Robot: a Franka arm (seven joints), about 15 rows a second.
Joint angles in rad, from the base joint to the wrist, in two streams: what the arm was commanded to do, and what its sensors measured. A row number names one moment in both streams.
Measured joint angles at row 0:
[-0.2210 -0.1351 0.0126 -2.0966 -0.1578 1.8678 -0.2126]
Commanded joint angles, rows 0 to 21:
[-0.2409 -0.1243 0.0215 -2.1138 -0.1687 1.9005 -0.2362]
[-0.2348 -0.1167 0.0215 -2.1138 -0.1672 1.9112 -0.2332]
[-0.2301 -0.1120 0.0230 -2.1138 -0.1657 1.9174 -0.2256]
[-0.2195 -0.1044 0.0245 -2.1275 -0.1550 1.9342 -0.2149]
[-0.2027 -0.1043 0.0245 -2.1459 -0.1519 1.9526 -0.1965]
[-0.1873 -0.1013 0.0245 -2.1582 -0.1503 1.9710 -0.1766]
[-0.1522 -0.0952 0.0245 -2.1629 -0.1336 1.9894 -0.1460]
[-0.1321 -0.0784 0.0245 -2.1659 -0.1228 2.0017 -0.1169]
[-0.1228 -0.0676 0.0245 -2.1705 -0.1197 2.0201 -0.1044]
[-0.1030 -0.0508 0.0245 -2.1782 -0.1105 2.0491 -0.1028]
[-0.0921 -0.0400 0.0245 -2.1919 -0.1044 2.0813 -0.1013]
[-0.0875 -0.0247 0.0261 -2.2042 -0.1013 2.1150 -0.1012]
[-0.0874 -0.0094 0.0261 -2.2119 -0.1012 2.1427 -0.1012]
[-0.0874 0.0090 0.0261 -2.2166 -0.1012 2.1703 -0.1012]
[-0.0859 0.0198 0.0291 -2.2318 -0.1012 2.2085 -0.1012]
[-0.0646 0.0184 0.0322 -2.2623 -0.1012 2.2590 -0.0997]
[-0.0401 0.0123 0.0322 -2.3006 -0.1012 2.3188 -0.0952]
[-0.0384 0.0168 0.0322 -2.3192 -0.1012 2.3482 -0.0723]
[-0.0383 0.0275 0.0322 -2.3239 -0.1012 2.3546 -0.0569]
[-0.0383 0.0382 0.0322 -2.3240 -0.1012 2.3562 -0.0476]
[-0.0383 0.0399 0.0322 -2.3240 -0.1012 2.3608 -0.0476]
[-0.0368 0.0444 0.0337 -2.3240 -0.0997 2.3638 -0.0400]
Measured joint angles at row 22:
[-0.0193 0.0445 0.0511 -2.3189 -0.0651 2.3437 -0.0538]
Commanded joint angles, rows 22 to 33:
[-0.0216 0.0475 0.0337 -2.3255 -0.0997 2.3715 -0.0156]
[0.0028 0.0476 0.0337 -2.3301 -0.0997 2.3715 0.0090]
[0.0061 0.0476 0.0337 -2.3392 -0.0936 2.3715 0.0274]
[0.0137 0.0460 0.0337 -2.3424 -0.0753 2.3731 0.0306]
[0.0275 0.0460 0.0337 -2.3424 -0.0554 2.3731 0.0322]
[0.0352 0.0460 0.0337 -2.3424 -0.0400 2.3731 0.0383]
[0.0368 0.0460 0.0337 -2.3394 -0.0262 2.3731 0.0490]
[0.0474 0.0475 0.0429 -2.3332 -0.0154 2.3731 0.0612]
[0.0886 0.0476 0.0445 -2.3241 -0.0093 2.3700 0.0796]
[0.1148 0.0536 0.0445 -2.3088 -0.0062 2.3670 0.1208]
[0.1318 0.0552 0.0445 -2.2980 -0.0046 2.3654 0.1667]
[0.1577 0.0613 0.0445 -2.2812 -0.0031 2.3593 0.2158]
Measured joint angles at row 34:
[0.1238 0.0526 0.0454 -2.3091 -0.0229 2.3591 0.1484]
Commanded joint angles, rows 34 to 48:
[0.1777 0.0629 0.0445 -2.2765 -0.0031 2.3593 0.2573]
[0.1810 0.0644 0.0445 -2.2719 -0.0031 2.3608 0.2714]
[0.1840 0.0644 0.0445 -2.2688 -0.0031 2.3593 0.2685]
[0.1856 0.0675 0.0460 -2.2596 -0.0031 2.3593 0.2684]
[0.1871 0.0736 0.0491 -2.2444 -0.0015 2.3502 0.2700]
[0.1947 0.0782 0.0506 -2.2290 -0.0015 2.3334 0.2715]
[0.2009 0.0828 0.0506 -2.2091 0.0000 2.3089 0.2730]
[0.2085 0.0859 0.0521 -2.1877 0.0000 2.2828 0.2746]
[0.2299 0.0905 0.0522 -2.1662 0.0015 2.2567 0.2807]
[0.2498 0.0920 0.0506 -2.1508 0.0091 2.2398 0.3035]
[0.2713 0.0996 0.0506 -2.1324 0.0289 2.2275 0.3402]
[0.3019 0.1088 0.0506 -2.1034 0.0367 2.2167 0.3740]
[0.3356 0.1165 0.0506 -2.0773 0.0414 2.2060 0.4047]
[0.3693 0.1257 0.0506 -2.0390 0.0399 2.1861 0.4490]
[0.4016 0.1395 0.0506 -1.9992 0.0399 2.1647 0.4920]
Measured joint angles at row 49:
[0.3501 0.0958 0.0512 -2.0946 0.0202 2.2171 0.4220]
